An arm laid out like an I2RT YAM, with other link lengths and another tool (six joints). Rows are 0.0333 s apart.
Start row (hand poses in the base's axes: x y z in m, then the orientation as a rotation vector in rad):
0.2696 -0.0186 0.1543 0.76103 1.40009 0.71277
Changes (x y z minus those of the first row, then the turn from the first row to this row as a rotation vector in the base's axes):
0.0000 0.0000 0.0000 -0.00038 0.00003 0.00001
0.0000 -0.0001 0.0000 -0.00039 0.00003 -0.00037
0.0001 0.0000 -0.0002 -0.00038 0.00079 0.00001
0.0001 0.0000 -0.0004 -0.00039 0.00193 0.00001
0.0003 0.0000 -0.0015 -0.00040 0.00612 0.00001
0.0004 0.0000 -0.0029 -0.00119 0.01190 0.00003
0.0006 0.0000 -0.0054 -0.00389 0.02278 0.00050
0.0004 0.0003 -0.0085 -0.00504 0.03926 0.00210
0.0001 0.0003 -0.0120 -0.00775 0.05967 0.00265
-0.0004 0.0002 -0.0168 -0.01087 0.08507 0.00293
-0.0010 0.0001 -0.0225 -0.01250 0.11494 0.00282
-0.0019 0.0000 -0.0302 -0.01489 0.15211 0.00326
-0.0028 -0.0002 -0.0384 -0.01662 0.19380 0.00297
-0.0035 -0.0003 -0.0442 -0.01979 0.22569 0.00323
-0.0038 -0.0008 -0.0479 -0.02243 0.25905 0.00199
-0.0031 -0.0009 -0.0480 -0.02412 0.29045 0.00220
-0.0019 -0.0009 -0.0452 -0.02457 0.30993 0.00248
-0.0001 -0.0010 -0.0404 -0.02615 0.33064 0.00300
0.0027 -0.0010 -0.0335 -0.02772 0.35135 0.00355
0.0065 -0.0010 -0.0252 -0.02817 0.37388 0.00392
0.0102 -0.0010 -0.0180 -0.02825 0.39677 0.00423
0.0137 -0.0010 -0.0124 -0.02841 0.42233 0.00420
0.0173 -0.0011 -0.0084 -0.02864 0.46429 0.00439
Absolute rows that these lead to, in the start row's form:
0.2696 -0.0186 0.1543 0.76074 1.40022 0.71248
0.2696 -0.0187 0.1543 0.76098 1.40005 0.71218
0.2697 -0.0186 0.1541 0.76108 1.40091 0.71226
0.2697 -0.0186 0.1539 0.76159 1.40194 0.71192
0.2699 -0.0186 0.1528 0.76346 1.40573 0.71068
0.2700 -0.0186 0.1514 0.76543 1.41118 0.70840
0.2702 -0.0186 0.1489 0.76789 1.42194 0.70352
0.2700 -0.0183 0.1458 0.77333 1.43788 0.69897
0.2697 -0.0183 0.1423 0.77997 1.45728 0.69118
0.2692 -0.0184 0.1375 0.78866 1.48113 0.68123
0.2686 -0.0185 0.1318 0.80075 1.50842 0.67054
0.2677 -0.0186 0.1241 0.81506 1.54270 0.65715
0.2668 -0.0188 0.1159 0.83233 1.58047 0.64188
0.2661 -0.0189 0.1101 0.84367 1.61001 0.62891
0.2658 -0.0194 0.1064 0.85703 1.63995 0.61442
0.2665 -0.0195 0.1063 0.86929 1.66856 0.60225
0.2677 -0.0195 0.1091 0.87726 1.68623 0.59517
0.2695 -0.0196 0.1139 0.88466 1.70537 0.58688
0.2723 -0.0196 0.1208 0.89203 1.72451 0.57852
0.2761 -0.0196 0.1291 0.90121 1.74489 0.57011
0.2798 -0.0196 0.1363 0.91088 1.76545 0.56168
0.2833 -0.0196 0.1419 0.92185 1.78821 0.55178
0.2869 -0.0197 0.1459 0.93967 1.82562 0.53542

